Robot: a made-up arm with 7 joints. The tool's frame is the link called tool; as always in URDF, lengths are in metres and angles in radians. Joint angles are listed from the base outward.
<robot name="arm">
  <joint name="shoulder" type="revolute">
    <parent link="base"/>
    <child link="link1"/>
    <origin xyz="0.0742 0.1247 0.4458" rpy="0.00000 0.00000 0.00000"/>
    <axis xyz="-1 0 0"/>
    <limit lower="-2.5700" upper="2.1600"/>
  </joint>
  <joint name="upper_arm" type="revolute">
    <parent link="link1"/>
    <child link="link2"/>
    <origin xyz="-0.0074 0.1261 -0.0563" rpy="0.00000 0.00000 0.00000"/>
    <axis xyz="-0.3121 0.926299 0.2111"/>
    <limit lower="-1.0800" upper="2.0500"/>
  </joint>
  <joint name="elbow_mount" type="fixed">
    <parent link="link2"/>
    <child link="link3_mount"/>
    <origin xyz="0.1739 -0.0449 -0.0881" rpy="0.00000 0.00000 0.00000"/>
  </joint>
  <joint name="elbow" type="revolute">
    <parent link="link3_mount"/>
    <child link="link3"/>
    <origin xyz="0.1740 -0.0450 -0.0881" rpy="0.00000 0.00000 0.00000"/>
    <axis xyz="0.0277 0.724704 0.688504"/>
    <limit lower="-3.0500" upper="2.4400"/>
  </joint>
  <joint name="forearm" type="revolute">
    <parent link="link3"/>
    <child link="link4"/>
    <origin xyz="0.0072 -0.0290 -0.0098" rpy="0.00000 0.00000 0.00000"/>
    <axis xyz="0 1 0"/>
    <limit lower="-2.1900" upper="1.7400"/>
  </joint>
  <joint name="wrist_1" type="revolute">
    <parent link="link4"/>
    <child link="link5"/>
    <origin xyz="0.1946 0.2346 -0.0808" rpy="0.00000 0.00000 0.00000"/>
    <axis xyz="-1 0 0"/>
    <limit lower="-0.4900" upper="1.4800"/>
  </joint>
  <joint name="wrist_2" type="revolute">
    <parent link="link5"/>
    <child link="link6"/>
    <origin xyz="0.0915 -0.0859 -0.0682" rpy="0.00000 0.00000 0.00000"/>
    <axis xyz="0 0 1"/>
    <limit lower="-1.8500" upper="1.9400"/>
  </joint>
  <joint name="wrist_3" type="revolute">
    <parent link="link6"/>
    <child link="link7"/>
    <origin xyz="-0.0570 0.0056 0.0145" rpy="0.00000 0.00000 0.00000"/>
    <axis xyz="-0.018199 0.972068 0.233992"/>
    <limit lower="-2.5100" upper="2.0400"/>
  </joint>
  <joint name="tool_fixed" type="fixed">
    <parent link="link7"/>
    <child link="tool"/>
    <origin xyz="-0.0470 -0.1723 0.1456" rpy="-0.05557 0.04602 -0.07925"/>
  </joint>
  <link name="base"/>
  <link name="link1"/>
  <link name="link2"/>
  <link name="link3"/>
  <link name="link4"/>
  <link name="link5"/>
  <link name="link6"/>
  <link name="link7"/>
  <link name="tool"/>
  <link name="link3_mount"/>
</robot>
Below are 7 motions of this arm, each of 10 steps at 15 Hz.
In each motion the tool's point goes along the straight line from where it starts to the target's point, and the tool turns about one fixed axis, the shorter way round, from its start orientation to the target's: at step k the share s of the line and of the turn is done. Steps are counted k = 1, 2, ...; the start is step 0. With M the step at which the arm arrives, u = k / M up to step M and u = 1 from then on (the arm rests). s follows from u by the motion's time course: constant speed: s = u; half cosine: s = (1 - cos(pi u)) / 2; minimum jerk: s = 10 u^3 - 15 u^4 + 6 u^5.
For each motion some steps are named. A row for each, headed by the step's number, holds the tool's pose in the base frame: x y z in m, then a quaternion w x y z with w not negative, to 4 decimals.
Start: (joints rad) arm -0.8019 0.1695 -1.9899 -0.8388 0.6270 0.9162 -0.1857
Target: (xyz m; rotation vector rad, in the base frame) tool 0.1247 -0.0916 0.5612 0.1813 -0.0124 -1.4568
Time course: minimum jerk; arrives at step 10
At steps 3, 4, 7, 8, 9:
3: 0.1502 0.2655 0.5561 0.6574 -0.3261 -0.1580 -0.6607
4: 0.1455 0.1996 0.5570 0.6837 -0.2532 -0.1314 -0.6717
7: 0.1297 -0.0220 0.5602 0.7373 0.0018 -0.0364 -0.6746
8: 0.1265 -0.0669 0.5608 0.7413 0.0540 -0.0166 -0.6688
9: 0.1250 -0.0879 0.5611 0.7423 0.0785 -0.0073 -0.6654

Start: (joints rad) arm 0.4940 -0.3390 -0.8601 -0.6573 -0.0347 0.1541 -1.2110
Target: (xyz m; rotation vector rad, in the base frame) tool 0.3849 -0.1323 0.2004 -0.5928 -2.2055 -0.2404
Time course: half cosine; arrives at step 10
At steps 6, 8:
6: 0.4459 -0.0973 0.2749 0.3185 -0.1975 -0.9233 -0.0842
8: 0.4018 -0.1226 0.2210 0.3853 -0.2252 -0.8901 -0.0925

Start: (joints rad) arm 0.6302 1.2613 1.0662 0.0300 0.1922 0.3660 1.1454
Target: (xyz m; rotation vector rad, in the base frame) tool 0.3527 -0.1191 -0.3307 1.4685 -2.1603 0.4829
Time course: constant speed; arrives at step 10
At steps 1, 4, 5, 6, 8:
1: -0.1458 -0.2182 -0.2066 0.2131 0.0976 -0.9506 -0.2035
4: 0.0204 -0.1851 -0.2480 0.2319 0.2567 -0.9350 -0.0783
5: 0.0758 -0.1741 -0.2618 0.2360 0.3077 -0.9211 -0.0356
6: 0.1312 -0.1631 -0.2756 0.2391 0.3572 -0.9029 0.0073
8: 0.2419 -0.1411 -0.3031 0.2419 0.4511 -0.8541 0.0927

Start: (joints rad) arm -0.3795 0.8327 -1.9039 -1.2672 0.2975 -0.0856 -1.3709
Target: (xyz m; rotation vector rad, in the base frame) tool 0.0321 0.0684 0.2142 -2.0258 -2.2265 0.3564
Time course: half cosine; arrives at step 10
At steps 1, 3, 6, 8, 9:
1: 0.2669 0.1855 0.1416 0.1722 0.4145 0.8777 0.1678
3: 0.2232 0.1637 0.1552 0.1312 0.4704 0.8649 0.1156
6: 0.1153 0.1099 0.1885 0.0266 0.5921 0.8052 -0.0161
8: 0.0551 0.0799 0.2071 0.0326 -0.6483 -0.7554 0.0896
9: 0.0380 0.0713 0.2124 0.0494 -0.6626 -0.7392 0.1103

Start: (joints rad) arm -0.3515 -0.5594 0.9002 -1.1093 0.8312 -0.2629 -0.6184
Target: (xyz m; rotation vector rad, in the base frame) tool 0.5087 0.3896 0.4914 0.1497 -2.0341 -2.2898
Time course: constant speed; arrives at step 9
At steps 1, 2, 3, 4, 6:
1: 0.3871 0.2108 0.4952 0.5882 0.0295 -0.7224 -0.3623
2: 0.4023 0.2332 0.4947 0.5297 0.0329 -0.7339 -0.4240
3: 0.4175 0.2555 0.4943 0.4672 0.0361 -0.7399 -0.4826
4: 0.4327 0.2779 0.4938 0.4013 0.0390 -0.7405 -0.5377
6: 0.4631 0.3226 0.4928 0.2610 0.0439 -0.7254 -0.6354

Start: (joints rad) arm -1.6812 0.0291 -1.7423 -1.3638 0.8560 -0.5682 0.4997
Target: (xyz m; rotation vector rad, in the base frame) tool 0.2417 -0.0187 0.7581 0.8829 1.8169 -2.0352
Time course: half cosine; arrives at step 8
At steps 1, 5, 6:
1: 0.3740 0.2438 0.7471 0.0277 -0.0065 0.1169 -0.9927
5: 0.2842 0.0655 0.7546 0.1065 0.2141 0.4855 -0.8409
6: 0.2618 0.0213 0.7564 0.1230 0.2635 0.5636 -0.7732

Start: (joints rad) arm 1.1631 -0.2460 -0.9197 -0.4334 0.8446 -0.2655 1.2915
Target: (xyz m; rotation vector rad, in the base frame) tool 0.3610 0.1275 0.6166 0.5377 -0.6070 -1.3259
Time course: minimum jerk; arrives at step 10
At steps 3, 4, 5, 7, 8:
3: 0.4032 0.2609 0.5869 0.7170 -0.2684 -0.2771 -0.5805
4: 0.3955 0.2363 0.5924 0.7311 -0.1755 -0.2822 -0.5959
5: 0.3862 0.2072 0.5988 0.7390 -0.0637 -0.2849 -0.6071
7: 0.3692 0.1535 0.6108 0.7291 0.1438 -0.2804 -0.6075
8: 0.3639 0.1367 0.6145 0.7195 0.2078 -0.2765 -0.6022

